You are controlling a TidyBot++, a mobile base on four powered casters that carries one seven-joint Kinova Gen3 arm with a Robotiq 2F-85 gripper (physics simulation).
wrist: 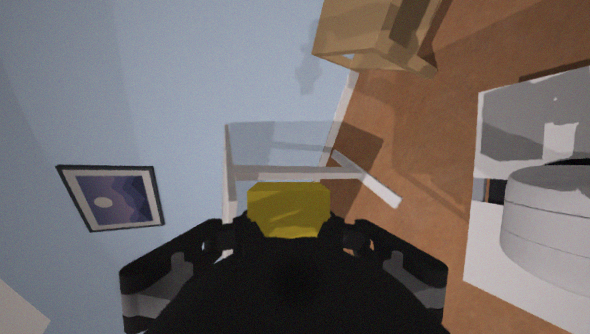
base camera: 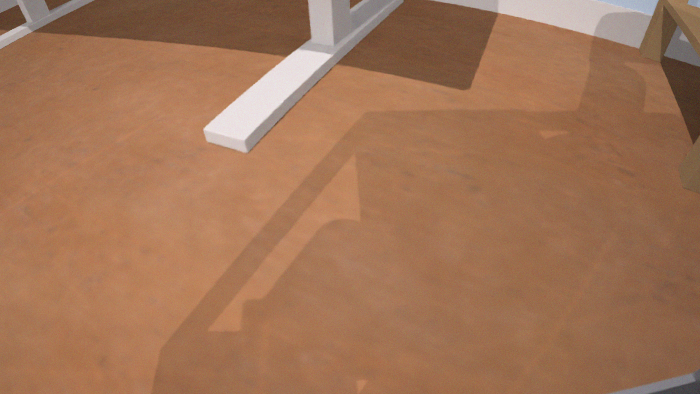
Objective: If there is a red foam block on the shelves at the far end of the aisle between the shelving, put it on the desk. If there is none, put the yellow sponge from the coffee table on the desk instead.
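Places are measured from the arm's base along level axes (x ahead, y left, z up), in millimetres.
Pixels of known places: gripper, fingertip midpoint: point(wrist: 288, 213).
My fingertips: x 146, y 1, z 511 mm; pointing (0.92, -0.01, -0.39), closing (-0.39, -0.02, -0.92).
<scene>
Behind a point stands the place of what it marks.
The yellow sponge point(wrist: 289, 197) @[y -27, x 104, z 530 mm] is held between the fingertips of my gripper point(wrist: 288, 213) @[y 1, x 146, z 512 mm], which is shut on it, in the lower middle of the wrist view. The white desk shows beyond it in the wrist view, with its leg point(wrist: 300, 173) @[y 18, x 821, z 143 mm] and its long foot point(wrist: 382, 190). In the base view the white leg point(base camera: 329, 22) @[y 19, x 820, z -321 mm] of the desk rises from a foot that lies along the floor at the upper middle. The sponge is apart from the desk. The desk's upper surface is not visible in the base view. No red foam block shows in either view.
Wooden furniture point(wrist: 350, 30) @[y -664, x 553, z 54 mm] point(base camera: 655, 32) @[y -745, x 862, z -329 mm] stands near the wall, at the right edge of the base view. A framed picture point(wrist: 111, 200) @[y 256, x 1433, z 1246 mm] hangs on the blue wall. My white base point(wrist: 505, 250) and arm fill the right of the wrist view. Shadows cross the brown floor.
</scene>
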